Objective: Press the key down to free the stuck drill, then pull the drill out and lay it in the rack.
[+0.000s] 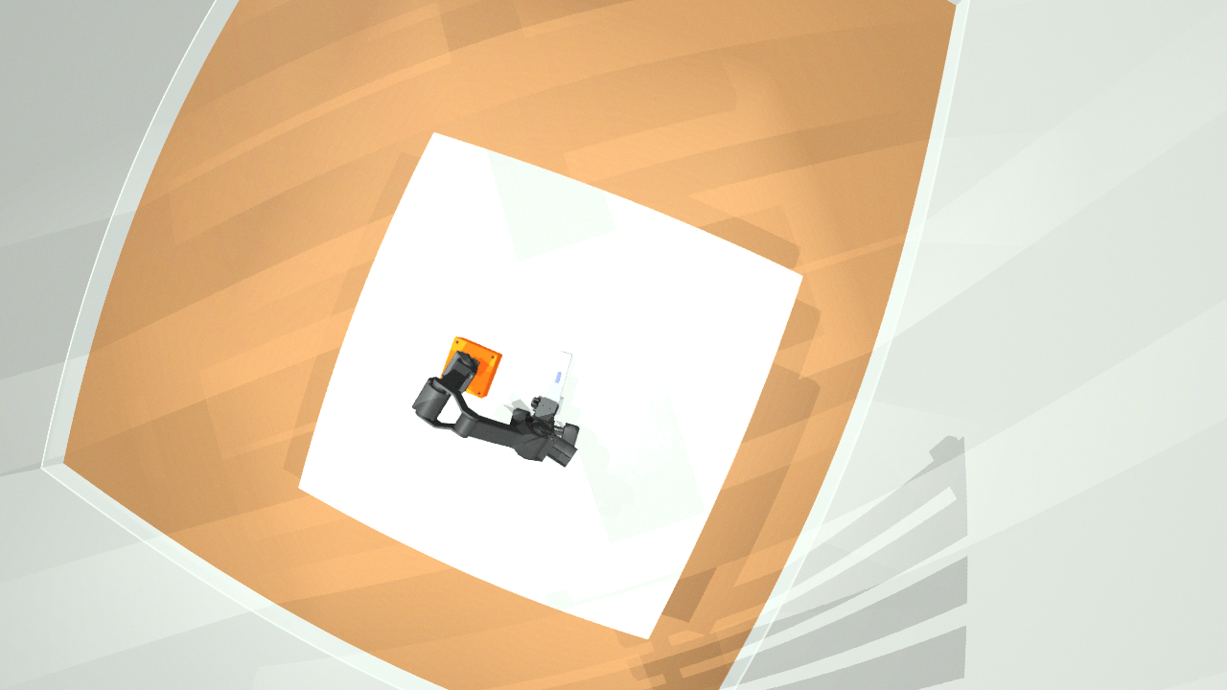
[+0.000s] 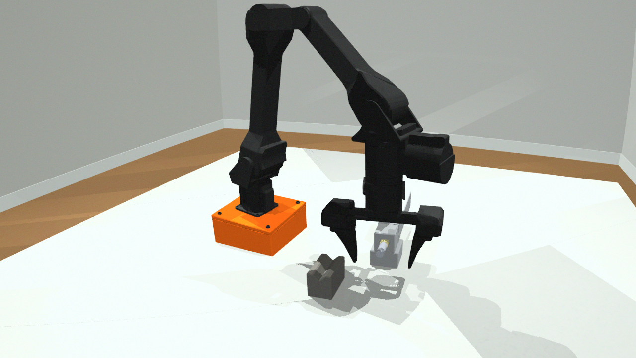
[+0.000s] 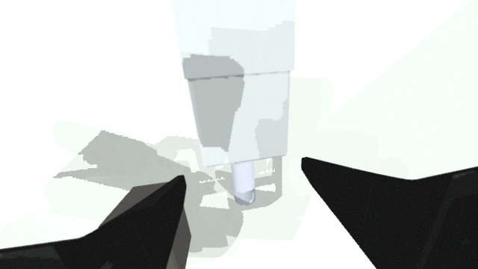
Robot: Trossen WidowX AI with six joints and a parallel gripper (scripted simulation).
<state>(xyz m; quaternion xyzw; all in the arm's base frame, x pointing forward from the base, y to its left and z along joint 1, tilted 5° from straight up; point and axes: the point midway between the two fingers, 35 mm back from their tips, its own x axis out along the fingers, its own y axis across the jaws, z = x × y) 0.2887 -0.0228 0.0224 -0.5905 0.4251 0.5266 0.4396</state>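
Now: the drill 20 mm behind my gripper tip, 60 mm to the left of it and 30 mm above it. Round my gripper tip: pale grey block (30 mm behind, 110 mm to the left, 20 mm above); then grey v-grooved rack (60 mm behind, 70 mm to the right, 10 mm below); then dark blue key (40 mm behind, 140 mm to the left, 30 mm above).
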